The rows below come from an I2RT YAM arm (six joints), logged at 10 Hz.
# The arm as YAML. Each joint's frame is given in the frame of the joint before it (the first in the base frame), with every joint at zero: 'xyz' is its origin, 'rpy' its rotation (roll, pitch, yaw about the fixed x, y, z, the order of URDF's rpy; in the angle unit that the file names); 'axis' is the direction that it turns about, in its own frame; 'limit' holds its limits. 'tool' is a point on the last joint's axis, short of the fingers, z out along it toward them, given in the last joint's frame.
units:
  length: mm
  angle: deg
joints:
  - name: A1
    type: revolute
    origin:
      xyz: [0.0, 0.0, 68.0]
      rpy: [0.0, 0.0, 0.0]
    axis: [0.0, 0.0, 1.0]
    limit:
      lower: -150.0
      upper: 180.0
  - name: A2
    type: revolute
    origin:
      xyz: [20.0, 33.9, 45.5]
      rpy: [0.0, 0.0, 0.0]
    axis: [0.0, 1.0, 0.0]
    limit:
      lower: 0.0
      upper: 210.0
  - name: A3
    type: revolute
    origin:
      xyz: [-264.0, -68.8, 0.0]
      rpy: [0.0, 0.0, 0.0]
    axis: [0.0, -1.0, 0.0]
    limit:
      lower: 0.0
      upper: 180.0
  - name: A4
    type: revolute
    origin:
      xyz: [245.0, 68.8, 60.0]
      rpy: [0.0, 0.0, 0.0]
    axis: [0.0, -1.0, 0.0]
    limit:
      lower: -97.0
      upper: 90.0
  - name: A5
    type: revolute
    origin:
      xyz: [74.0, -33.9, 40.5]
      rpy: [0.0, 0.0, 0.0]
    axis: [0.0, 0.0, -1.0]
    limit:
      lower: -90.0
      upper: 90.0
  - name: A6
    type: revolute
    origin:
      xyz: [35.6, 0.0, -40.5]
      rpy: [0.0, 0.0, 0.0]
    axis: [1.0, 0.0, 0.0]
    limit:
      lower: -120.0
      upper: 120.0
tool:
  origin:
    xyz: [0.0, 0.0, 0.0]
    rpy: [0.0, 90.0, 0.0]
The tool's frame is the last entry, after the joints.
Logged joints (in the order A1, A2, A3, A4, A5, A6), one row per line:
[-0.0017, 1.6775, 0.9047, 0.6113, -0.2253, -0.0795]
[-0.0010, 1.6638, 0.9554, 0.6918, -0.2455, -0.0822]
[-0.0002, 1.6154, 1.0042, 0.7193, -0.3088, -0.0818]
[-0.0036, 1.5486, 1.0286, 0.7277, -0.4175, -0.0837]
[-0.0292, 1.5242, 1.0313, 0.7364, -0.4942, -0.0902]
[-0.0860, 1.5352, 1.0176, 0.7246, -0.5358, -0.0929]
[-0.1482, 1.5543, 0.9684, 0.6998, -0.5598, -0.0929]
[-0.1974, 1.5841, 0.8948, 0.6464, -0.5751, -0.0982]
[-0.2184, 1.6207, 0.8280, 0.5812, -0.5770, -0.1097]
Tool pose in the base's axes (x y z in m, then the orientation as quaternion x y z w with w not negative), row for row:
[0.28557, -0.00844, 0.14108, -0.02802, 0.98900, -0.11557, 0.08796]
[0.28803, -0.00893, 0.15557, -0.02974, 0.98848, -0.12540, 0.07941]
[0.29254, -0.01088, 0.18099, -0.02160, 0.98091, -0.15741, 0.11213]
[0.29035, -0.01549, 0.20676, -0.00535, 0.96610, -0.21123, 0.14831]
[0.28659, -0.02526, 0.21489, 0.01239, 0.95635, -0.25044, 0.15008]
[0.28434, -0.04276, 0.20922, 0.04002, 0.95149, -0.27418, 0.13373]
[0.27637, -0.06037, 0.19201, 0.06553, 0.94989, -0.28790, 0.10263]
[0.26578, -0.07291, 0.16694, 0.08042, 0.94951, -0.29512, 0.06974]
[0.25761, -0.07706, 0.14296, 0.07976, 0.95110, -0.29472, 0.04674]
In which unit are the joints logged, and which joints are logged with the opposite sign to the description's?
The joints are logged in radians. Opposite sign: A4, A5.
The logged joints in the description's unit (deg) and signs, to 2 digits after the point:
[-0.10, 96.11, 51.84, -35.02, 12.91, -4.56]
[-0.06, 95.33, 54.74, -39.64, 14.07, -4.71]
[-0.01, 92.56, 57.54, -41.21, 17.69, -4.69]
[-0.21, 88.73, 58.93, -41.69, 23.92, -4.80]
[-1.67, 87.33, 59.09, -42.19, 28.32, -5.17]
[-4.93, 87.96, 58.30, -41.52, 30.70, -5.32]
[-8.49, 89.05, 55.49, -40.10, 32.07, -5.32]
[-11.31, 90.76, 51.27, -37.04, 32.95, -5.63]
[-12.51, 92.86, 47.44, -33.30, 33.06, -6.29]

